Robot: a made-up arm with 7 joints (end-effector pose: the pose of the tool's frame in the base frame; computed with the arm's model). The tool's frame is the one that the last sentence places. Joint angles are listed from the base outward.
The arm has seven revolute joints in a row. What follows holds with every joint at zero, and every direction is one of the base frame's.
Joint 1 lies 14 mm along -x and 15 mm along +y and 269 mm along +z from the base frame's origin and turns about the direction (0, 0.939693, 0.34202).
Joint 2 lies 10 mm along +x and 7 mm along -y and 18 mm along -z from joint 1 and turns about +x.
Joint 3 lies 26 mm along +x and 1 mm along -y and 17 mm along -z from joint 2 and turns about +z.
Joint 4 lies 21 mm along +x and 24 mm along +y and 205 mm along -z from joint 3 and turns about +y.
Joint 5 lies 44 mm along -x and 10 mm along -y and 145 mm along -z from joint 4 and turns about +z.
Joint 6 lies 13 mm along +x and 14 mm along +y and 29 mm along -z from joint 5 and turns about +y.
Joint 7 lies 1 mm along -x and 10 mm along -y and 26 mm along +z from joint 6 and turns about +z.
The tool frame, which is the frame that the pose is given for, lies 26 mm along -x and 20 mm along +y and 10 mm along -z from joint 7; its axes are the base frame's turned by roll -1.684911, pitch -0.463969 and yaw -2.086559 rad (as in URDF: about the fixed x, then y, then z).
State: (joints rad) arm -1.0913 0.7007 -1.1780 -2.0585 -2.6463 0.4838 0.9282
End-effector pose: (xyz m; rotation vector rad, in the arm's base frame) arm 0.2564 -0.0638 0.2352 2.4942 0.2469 0.3278
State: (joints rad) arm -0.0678 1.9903 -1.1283 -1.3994 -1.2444 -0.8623 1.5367
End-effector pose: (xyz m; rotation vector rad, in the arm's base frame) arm 0.1300 0.3629 0.2429 0.6153 -2.0547 1.3458
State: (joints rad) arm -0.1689 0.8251 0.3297 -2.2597 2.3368 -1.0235 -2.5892
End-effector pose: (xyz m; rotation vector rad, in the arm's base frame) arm 0.1888 0.1778 0.2173 0.6005 0.8501 -0.6688
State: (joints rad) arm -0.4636 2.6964 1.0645 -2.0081 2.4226 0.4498 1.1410
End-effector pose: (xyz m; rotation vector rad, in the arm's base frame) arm -0.0249 -0.0570 0.5071 0.2412 0.5984 -2.9167
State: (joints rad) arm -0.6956 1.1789 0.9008 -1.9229 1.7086 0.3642 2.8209
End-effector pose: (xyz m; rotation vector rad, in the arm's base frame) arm 0.0786 0.2251 0.4106 0.9977 1.5028 1.3275
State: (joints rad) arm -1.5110 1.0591 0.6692 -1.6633 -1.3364 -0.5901 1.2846
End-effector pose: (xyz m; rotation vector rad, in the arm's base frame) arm 0.1189 0.2145 0.5215 1.9134 0.2124 -0.3678
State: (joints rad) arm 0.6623 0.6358 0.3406 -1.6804 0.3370 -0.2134 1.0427
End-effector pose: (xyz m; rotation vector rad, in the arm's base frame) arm 0.0029 0.2427 -0.0006 -0.2273 0.0768 -1.6820
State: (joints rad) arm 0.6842 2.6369 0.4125 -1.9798 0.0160 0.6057 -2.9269
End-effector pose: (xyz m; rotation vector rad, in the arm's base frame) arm 0.2318 0.0679 0.2695 -0.5307 -0.0148 -1.9929
